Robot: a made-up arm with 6 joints. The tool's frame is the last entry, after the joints. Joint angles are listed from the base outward.
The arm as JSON. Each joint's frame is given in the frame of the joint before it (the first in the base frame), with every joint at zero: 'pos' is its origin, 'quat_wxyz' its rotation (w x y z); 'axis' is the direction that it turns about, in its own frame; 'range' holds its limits. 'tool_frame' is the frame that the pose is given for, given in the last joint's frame.
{
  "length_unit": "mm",
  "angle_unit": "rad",
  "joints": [
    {
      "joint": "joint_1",
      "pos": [
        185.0,
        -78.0,
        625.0
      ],
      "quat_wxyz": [
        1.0,
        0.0,
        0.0,
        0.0
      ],
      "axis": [
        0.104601,
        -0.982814,
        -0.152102
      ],
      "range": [
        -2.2,
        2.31
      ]
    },
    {
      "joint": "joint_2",
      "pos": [
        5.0,
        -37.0,
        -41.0
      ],
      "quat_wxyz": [
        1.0,
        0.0,
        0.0,
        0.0
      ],
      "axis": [
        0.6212,
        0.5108,
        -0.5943
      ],
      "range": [
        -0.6,
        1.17
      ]
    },
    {
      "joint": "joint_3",
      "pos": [
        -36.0,
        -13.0,
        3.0
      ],
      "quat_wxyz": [
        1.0,
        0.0,
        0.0,
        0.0
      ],
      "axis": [
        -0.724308,
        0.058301,
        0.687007
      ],
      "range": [
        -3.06,
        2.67
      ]
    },
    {
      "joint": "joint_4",
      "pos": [
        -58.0,
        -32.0,
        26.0
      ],
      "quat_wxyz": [
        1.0,
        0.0,
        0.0,
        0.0
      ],
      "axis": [
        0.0,
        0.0,
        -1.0
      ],
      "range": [
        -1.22,
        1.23
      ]
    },
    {
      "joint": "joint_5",
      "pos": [
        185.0,
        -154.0,
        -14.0
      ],
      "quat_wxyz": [
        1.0,
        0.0,
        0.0,
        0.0
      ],
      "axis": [
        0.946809,
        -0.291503,
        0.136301
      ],
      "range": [
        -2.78,
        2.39
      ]
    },
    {
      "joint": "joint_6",
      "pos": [
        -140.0,
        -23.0,
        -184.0
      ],
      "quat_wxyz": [
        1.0,
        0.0,
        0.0,
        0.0
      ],
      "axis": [
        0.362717,
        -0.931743,
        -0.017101
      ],
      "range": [
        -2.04,
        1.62
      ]
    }
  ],
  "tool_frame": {
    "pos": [
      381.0,
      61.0,
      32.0
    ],
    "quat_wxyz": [
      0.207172,
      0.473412,
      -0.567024,
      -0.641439
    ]
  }
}
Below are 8 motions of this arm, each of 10 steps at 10 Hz.
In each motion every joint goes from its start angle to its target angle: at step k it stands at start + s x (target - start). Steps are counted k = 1, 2, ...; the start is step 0. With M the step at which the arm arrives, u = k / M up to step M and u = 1 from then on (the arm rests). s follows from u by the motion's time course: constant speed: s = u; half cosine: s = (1 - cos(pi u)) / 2; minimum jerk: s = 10 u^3 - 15 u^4 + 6 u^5.
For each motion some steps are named. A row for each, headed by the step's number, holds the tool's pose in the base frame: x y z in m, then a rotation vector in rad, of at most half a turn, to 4 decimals.
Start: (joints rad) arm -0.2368 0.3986 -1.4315 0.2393 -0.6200 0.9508
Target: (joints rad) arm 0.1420 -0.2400 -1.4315 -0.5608 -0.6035 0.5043
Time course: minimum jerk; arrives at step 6
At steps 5, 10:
5: 0.4092 -0.3571 0.5638 -1.5227 1.4451 1.5319
10: 0.4203 -0.3491 0.5791 -1.5836 1.4422 1.5048

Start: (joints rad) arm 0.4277 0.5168 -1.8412 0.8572 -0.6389 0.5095
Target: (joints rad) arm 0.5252 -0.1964 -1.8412 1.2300 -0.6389 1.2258
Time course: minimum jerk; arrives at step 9
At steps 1, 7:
1: 0.0393 0.1364 0.2756 0.9361 0.1960 1.9994
7: -0.0462 -0.1245 0.3116 0.4977 0.9226 1.5855

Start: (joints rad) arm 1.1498 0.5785 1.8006 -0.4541 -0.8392 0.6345
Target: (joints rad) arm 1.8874 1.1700 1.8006 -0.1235 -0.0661 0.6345
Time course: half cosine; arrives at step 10
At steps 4, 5, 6, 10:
4: 0.3666 0.0674 0.8015 1.7627 -1.6799 0.6347
5: 0.3322 0.0461 0.8457 1.9771 -1.7260 0.5802
6: 0.2924 0.0197 0.8822 2.2067 -1.7346 0.5424
10: 0.1940 -0.0544 0.9309 -2.6199 1.5073 -0.5019

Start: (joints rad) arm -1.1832 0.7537 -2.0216 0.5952 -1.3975 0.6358
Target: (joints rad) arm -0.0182 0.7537 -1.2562 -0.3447 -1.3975 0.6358
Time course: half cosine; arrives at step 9
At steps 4, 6, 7, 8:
4: -0.1918 -0.1091 0.5114 -1.6905 -1.2917 -2.1975
6: -0.0318 -0.2367 0.3467 -0.6853 -1.6409 -2.4596
7: 0.0645 -0.2723 0.3207 -0.2649 -1.7791 -2.4760
8: 0.1309 -0.2902 0.3198 0.0134 -1.8675 -2.4564

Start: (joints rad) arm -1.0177 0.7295 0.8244 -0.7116 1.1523 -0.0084
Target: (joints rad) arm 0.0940 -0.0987 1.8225 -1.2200 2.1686 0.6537
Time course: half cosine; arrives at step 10
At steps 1, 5, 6, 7, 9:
1: 0.1806 0.1911 0.4424 0.0451 0.7858 -2.6204
5: 0.1169 0.2075 0.4820 0.0892 0.8500 -2.2644
6: 0.0964 0.1787 0.4284 0.0328 0.6320 -2.2202
7: 0.1027 0.1321 0.3633 0.0018 0.3467 -2.2211
9: 0.1578 0.0384 0.2854 0.0171 -0.1303 -2.2632

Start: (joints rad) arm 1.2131 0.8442 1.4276 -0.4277 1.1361 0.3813
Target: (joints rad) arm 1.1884 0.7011 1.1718 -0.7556 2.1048 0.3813
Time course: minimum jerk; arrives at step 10
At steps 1, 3, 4, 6, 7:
1: 0.3695 0.0558 0.8412 2.5995 -0.0397 -1.2331
3: 0.3615 0.0603 0.8448 2.5610 0.1696 -1.3398
4: 0.3548 0.0634 0.8487 2.5044 0.3772 -1.4431
6: 0.3456 0.0669 0.8576 2.2991 0.8552 -1.6703
7: 0.3447 0.0674 0.8605 2.1828 1.0486 -1.7580

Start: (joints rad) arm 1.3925 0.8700 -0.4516 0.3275 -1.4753 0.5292
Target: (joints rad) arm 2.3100 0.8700 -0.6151 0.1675 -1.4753 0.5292
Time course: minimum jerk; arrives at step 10
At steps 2, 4, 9, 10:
2: 0.4619 -0.2940 0.3514 -1.0079 1.6422 1.9959
4: 0.5153 -0.2936 0.4256 -1.1708 1.4655 1.7794
9: 0.5494 -0.3111 0.6558 -1.4653 0.9931 1.1871
10: 0.5488 -0.3115 0.6587 -1.4680 0.9870 1.1794

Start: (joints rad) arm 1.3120 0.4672 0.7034 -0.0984 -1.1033 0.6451
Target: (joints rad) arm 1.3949 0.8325 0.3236 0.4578 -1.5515 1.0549
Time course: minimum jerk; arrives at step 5
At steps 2, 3, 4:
2: 0.3130 -0.3043 0.8041 -1.4829 2.5458 0.1617
3: 0.2992 -0.3478 0.7220 -1.3466 2.4558 0.5155
4: 0.2971 -0.3557 0.6611 -1.2734 2.3895 0.7840

